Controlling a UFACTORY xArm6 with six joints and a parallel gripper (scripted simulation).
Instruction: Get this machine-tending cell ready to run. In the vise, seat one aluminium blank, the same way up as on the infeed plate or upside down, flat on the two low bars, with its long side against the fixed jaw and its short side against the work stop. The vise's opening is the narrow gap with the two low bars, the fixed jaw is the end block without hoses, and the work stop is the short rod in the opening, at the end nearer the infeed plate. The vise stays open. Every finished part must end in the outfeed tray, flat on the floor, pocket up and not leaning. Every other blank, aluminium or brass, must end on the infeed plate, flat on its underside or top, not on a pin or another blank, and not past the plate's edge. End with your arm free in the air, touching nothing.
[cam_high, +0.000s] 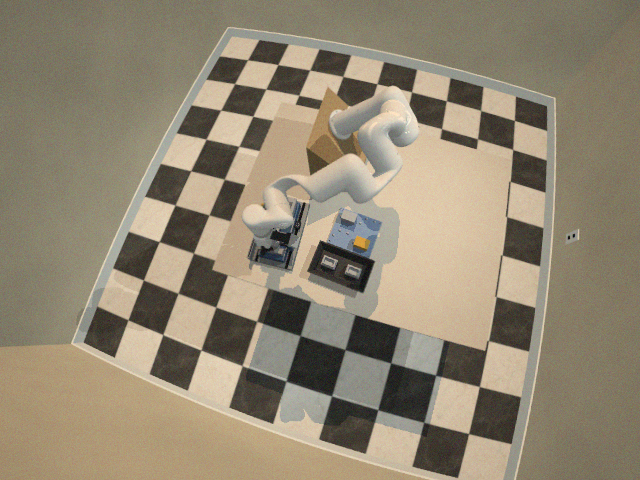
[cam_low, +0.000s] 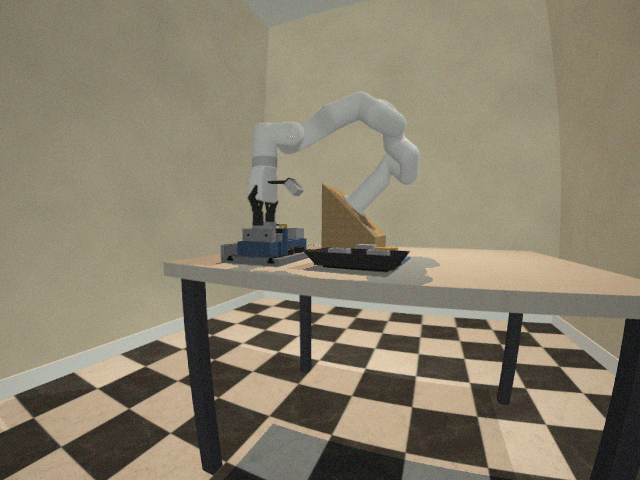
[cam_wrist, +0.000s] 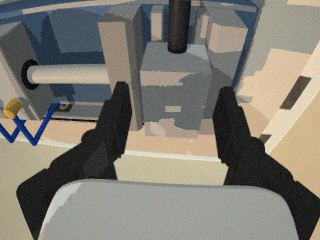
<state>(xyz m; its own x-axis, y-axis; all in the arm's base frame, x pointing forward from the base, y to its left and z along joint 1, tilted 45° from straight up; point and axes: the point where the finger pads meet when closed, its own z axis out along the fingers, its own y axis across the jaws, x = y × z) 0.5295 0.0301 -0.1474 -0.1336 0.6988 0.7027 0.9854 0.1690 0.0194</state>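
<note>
The fixed jaw lies 4 cm below my hand and 3 cm ahead of it. Round my hand: push rod (9 cm behind, 4 cm below, 1 cm to the right); dark work stop rod (5 cm to the left, 3 cm below, 1 cm behind); vise (8 cm below, 7 cm behind, 1 cm to the right).
</note>
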